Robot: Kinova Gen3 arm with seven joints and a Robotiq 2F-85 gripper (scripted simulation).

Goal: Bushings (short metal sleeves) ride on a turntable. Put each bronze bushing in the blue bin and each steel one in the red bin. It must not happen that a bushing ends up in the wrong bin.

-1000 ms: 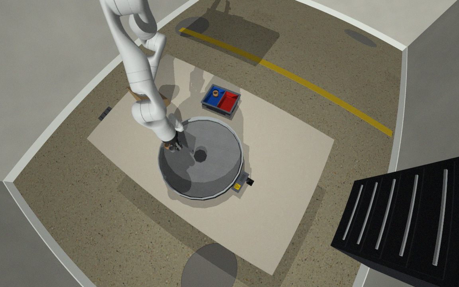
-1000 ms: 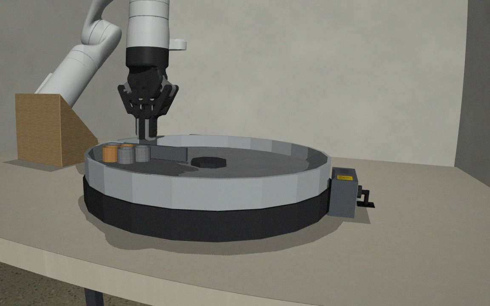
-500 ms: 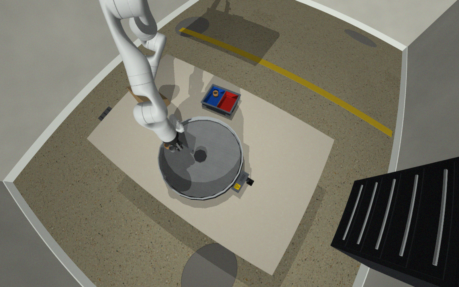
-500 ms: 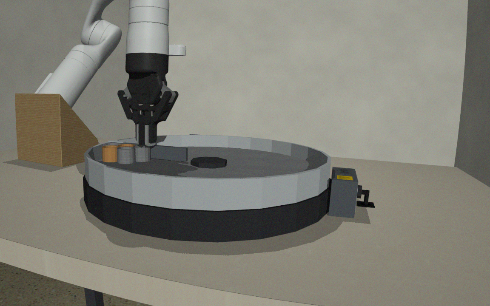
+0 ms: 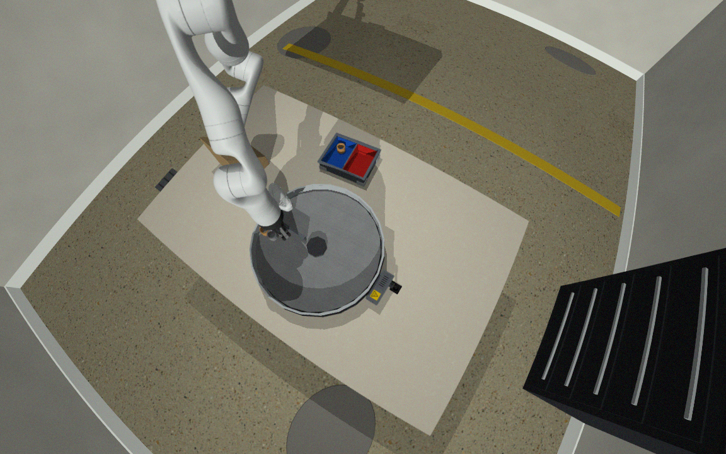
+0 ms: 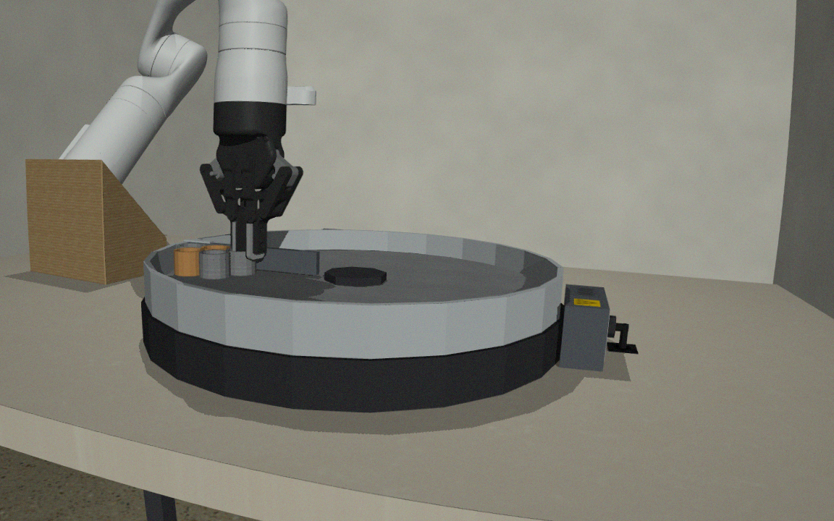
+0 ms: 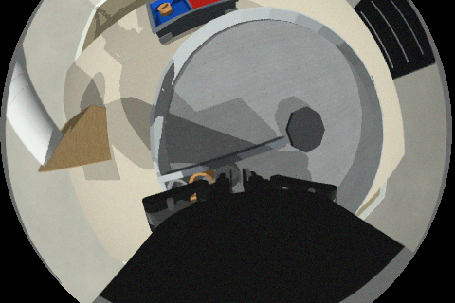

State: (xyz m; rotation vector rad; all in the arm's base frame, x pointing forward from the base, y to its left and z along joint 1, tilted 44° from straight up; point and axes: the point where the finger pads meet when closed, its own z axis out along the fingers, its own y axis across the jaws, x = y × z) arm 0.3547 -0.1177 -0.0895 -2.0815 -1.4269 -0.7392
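Right now my hand is 110 mm short of the grey turntable, 20 mm to the right of it and 40 mm above it.
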